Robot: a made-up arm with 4 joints.
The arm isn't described. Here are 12 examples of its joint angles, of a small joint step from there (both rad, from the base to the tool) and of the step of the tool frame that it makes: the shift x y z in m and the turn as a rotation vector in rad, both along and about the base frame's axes.
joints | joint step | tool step
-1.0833 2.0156 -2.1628 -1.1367 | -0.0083 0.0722 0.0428 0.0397 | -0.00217 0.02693 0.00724 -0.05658 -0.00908 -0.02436
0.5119 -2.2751 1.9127 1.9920 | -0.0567 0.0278 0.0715 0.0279 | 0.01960 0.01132 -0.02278 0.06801 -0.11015 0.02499
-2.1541 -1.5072 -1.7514 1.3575 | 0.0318 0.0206 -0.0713 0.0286 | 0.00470 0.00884 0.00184 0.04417 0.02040 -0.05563
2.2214 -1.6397 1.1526 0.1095 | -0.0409 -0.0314 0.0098 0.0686 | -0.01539 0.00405 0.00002 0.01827 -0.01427 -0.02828
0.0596 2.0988 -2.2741 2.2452 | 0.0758 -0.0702 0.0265 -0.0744 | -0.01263 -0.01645 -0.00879 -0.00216 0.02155 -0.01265
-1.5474 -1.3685 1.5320 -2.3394 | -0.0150 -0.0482 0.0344 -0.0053 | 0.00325 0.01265 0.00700 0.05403 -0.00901 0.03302
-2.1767 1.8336 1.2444 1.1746 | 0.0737 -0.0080 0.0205 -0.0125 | 0.01606 -0.00444 -0.00562 0.02797 0.07221 -0.00682
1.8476 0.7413 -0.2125 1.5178 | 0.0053 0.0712 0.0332 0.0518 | -0.00793 0.01910 -0.00451 0.07514 -0.00666 0.04035
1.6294 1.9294 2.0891 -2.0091 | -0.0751 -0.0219 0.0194 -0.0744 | 0.00955 -0.00719 -0.00984 -0.08607 -0.11691 0.00728
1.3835 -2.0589 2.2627 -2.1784 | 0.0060 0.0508 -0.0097 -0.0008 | -0.00380 -0.00115 0.01522 0.04778 0.01078 0.01751
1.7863 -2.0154 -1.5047 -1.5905 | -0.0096 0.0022 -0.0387 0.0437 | -0.00036 0.00875 0.00157 -0.03341 0.00885 0.04199
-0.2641 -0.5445 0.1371 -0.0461 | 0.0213 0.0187 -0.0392 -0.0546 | 0.00111 0.00059 0.00660 0.02272 -0.04007 0.01858
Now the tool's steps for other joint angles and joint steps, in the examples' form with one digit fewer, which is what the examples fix.
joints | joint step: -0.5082 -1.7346 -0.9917 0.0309 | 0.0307 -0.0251 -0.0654 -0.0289
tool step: 0.0025 0.0176 0.0143 -0.0589 0.0274 -0.0321
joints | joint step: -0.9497 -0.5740 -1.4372 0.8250 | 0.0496 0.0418 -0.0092 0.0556
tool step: -0.0088 -0.0063 0.0173 0.0041 0.0455 -0.0167
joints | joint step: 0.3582 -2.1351 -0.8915 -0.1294 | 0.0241 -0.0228 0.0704 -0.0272
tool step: -0.0024 -0.0085 -0.0008 0.0452 -0.0292 -0.0199
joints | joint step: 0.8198 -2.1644 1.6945 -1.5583 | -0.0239 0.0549 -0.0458 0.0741
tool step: -0.0147 -0.0086 0.0078 0.0635 -0.0056 0.1197
